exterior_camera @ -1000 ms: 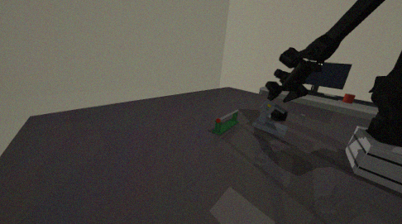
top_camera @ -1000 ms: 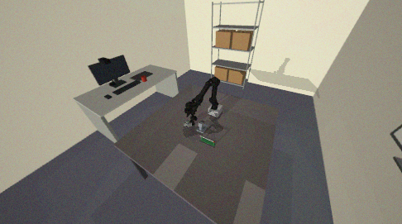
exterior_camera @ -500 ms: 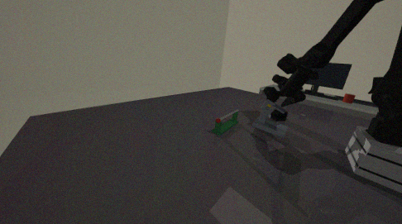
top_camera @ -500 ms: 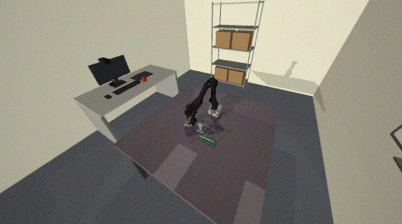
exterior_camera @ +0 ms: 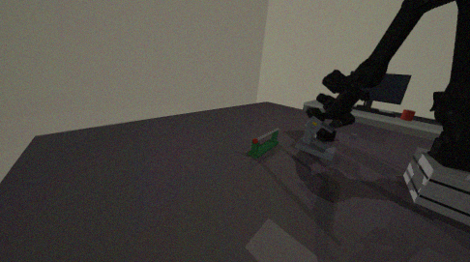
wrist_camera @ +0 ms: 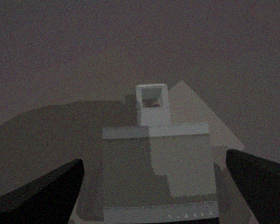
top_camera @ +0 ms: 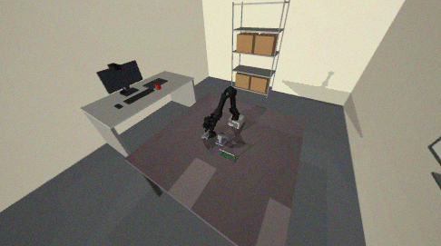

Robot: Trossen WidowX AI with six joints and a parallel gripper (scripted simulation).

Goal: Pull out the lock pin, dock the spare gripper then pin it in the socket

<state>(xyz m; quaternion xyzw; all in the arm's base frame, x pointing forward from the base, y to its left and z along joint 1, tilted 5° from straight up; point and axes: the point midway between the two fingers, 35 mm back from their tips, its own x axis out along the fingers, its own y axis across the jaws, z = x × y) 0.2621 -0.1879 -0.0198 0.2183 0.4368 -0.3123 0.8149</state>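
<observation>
Right now my gripper tip is 1 cm past the spare gripper. Also, from my gripper tip: mount 16 cm to the left, 2 cm above; green cradle 13 cm ahead, 27 cm to the left.
</observation>
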